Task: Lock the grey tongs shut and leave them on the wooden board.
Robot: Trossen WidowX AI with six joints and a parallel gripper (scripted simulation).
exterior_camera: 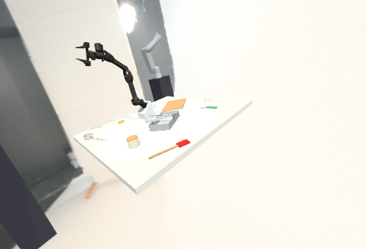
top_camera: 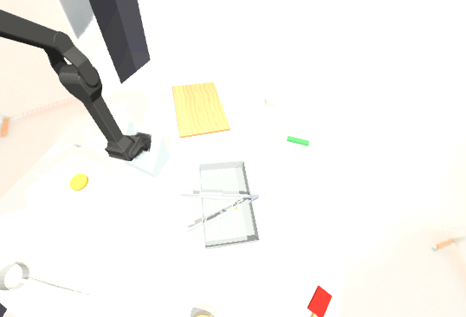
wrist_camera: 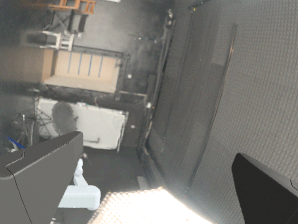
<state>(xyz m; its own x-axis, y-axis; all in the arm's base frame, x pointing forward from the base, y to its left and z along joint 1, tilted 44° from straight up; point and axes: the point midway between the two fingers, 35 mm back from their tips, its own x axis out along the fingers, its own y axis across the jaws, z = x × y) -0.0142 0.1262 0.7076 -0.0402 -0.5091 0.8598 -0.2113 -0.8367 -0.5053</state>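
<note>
Right now the grey roasting tin is 700 mm below my gripper tip, 440 mm ahead of it and 340 mm to the left of it. From my gripper tip the other things lie so: wooden board: 790 mm to the left, 720 mm below, 170 mm ahead; then yellow disc: 720 mm below, 240 mm to the left, 140 mm behind; then red spatula: 800 mm ahead, 720 mm below, 30 mm to the left.
</note>
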